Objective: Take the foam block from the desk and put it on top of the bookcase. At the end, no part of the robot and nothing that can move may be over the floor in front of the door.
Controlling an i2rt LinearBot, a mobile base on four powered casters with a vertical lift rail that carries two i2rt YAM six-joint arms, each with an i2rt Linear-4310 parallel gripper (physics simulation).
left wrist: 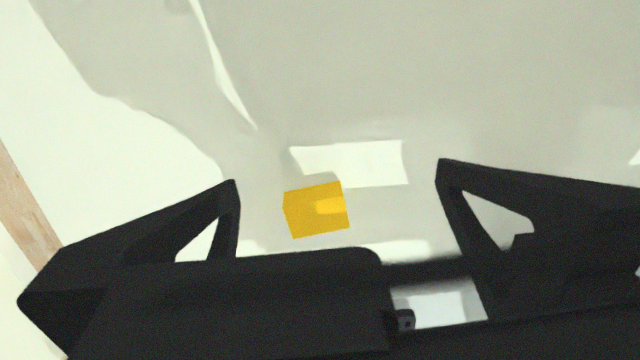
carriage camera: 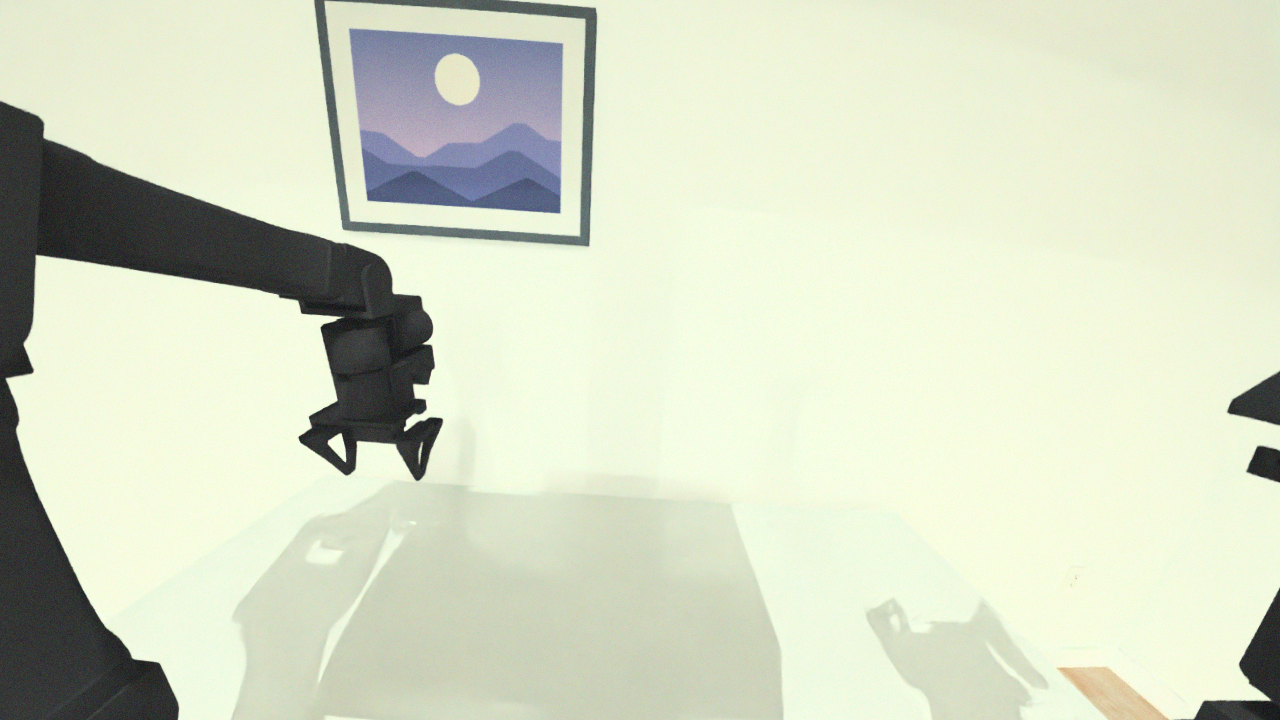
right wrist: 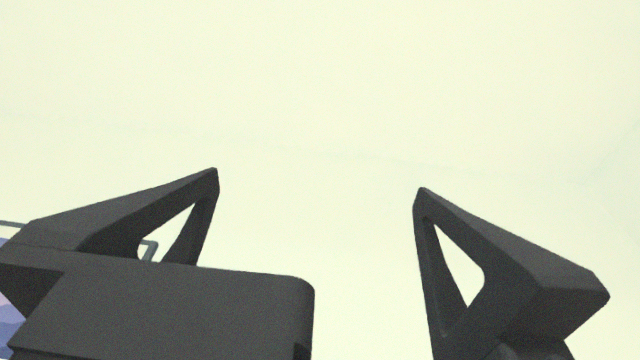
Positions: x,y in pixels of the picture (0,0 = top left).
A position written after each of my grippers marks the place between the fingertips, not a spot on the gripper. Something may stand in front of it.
my left gripper: left wrist 337,181; carriage camera 385,475; not seen in the right wrist view (out of frame)
yellow foam block: left wrist 318,209; not seen in the carriage camera view (out of frame); not seen in the right wrist view (out of frame)
